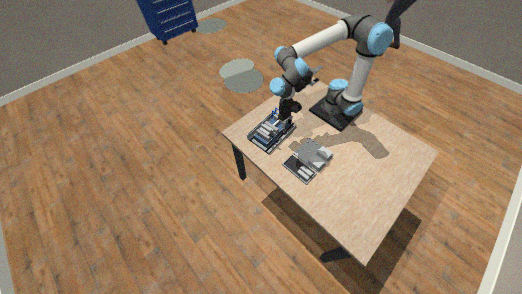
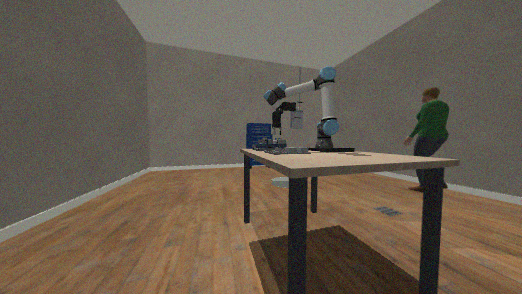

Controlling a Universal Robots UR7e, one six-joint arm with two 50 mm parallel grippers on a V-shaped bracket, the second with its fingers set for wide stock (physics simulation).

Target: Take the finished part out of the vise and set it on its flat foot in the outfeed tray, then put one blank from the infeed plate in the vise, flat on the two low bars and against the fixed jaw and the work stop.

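Places are measured from the arm's base along level axes (x ahead, y left, z up), in centimetres.
Pixels of known places: end effector, tool point: (image 1: 286,123) (image 2: 277,132); arm's base, origin of the base link: (image 1: 331,108) (image 2: 324,148).
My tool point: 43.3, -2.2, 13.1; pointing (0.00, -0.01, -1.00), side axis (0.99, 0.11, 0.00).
Observation:
For each thing: its top centre in the pictures, then the offset to it from my tool point, as dx, dy, dz. "spot": a spot on its surface instead.
- vise, middle of its top: (image 1: 272,123) (image 2: 270,139) +3.4, -9.0, -5.4
- grey infeed plate, middle of its top: (image 1: 313,153) -5.9, +20.6, -14.5
- pale blank, middle of its top: (image 1: 325,151) -10.3, +25.2, -11.0
- small blue fixture, surface spot: (image 1: 275,112) spot: -3.5, -14.4, -4.4
The vise (image 1: 265,134) (image 2: 267,145) stands at the table's left end, with pale bars and jaws on its blue-grey body. My gripper (image 1: 286,121) (image 2: 276,135) points down at the rear end of the vise, fingers low beside or over it; the finger gap and anything between the fingers are too small and dark to make out. The finished part cannot be told apart from the vise. The grey infeed plate (image 1: 304,150) lies right of the vise, partly in the arm's shadow, with a pale blank (image 1: 325,152) at its right. The black outfeed tray (image 1: 292,164) holds pale parts (image 1: 305,173).
The second gripper (image 1: 316,74) sticks out sideways from the bracket, above the table. A small blue fixture (image 1: 275,112) stands at the vise's rear end. The robot's black base plate (image 1: 325,116) is behind the infeed plate. A person (image 2: 434,122) stands beyond the table on the right.

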